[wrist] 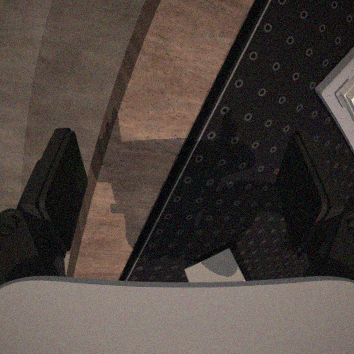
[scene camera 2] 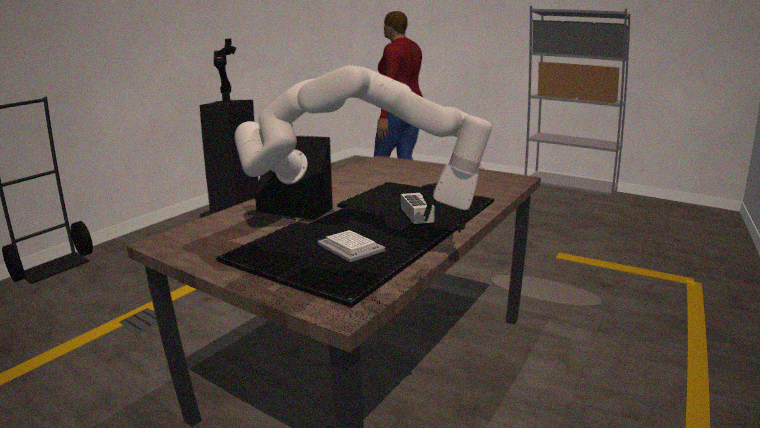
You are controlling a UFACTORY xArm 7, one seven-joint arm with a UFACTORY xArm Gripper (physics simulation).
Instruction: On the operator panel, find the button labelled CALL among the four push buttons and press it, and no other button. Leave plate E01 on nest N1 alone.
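Places are measured from the arm's base along level axes (x left, y back, z up), in centimetres.
Pixels of known places: gripper, between the fingertips: (wrist: 182,154) (scene camera 2: 442,225); arm's base, origin of its link: (scene camera 2: 291,167).
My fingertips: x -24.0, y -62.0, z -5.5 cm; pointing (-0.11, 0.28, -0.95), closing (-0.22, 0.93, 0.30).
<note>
For each thing: its top centre in the pictures, then the offset to it from my fingertips. Level surfaces: height alone.
- operator panel, centre of its top: (wrist: 233,306) (scene camera 2: 416,199) dx +31.3, dy +18.0, dz -3.8 cm
- Plate E01, centre of its top: (scene camera 2: 350,239) dx -2.4, dy +26.0, dz -6.8 cm
- grey nest N1, centre of its top: (scene camera 2: 350,242) dx -2.4, dy +26.0, dz -7.8 cm
- black perforated mat, height of its surface: dz -9.4 cm
- wooden table, height of its surface: dz -10.7 cm
The operator panel (scene camera 2: 413,213) (wrist: 197,274) is a small pale box with a sloped top on the black mat. Its dark buttons (scene camera 2: 414,199) show in the scene view, but the labels are too small to read. In the wrist view part of its end face shows at the bottom edge, and the buttons are hidden. My gripper (scene camera 2: 445,219) (wrist: 182,154) is open and empty, low at the panel's right end in the scene view; one dark finger overlaps the panel there. Contact cannot be told. Plate E01 (scene camera 2: 352,240) sits on the grey nest N1 (scene camera 2: 330,247) (wrist: 329,89).
The black perforated mat (scene camera 2: 287,265) (wrist: 280,65) lies on the wooden table (scene camera 2: 255,287) (wrist: 165,65). A black box (scene camera 2: 313,175) stands by the arm's base. A person in red (scene camera 2: 401,63) stands behind the table. A shelf rack (scene camera 2: 574,140) is at the back wall.
</note>
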